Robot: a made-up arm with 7 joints. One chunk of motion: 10 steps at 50 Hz.
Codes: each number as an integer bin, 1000 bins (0 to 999) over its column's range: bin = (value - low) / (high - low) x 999, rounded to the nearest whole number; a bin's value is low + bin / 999 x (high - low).
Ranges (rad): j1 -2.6..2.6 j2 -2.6..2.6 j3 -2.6..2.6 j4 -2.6..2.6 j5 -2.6..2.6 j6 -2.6..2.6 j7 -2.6..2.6
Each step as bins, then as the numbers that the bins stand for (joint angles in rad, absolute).
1 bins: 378 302 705 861 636 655 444
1 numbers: -0.6324 -1.0280 1.0697 1.8817 0.7105 0.8094 -0.2889
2 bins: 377 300 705 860 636 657 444
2 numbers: -0.6376 -1.0384 1.0697 1.8765 0.7105 0.8198 -0.2889
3 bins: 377 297 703 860 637 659 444
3 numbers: -0.6376 -1.0541 1.0593 1.8765 0.7157 0.8302 -0.2889
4 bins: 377 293 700 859 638 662 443
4 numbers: -0.6376 -1.0749 1.0436 1.8713 0.7209 0.8458 -0.2941
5 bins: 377 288 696 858 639 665 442
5 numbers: -0.6376 -1.1009 1.0228 1.8661 0.7261 0.8615 -0.2993
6 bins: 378 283 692 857 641 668 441
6 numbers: -0.6324 -1.1269 1.0020 1.8609 0.7365 0.8771 -0.3045
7 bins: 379 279 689 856 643 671 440
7 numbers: -0.6272 -1.1477 0.9864 1.8557 0.7469 0.8927 -0.3097
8 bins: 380 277 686 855 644 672 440
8 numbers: -0.6220 -1.1582 0.9708 1.8505 0.7522 0.8979 -0.3097
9 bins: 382 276 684 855 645 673 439
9 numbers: -0.6116 -1.1634 0.9604 1.8505 0.7574 0.9031 -0.3149
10 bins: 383 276 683 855 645 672 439
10 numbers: -0.6064 -1.1634 0.9552 1.8505 0.7574 0.8979 -0.3149
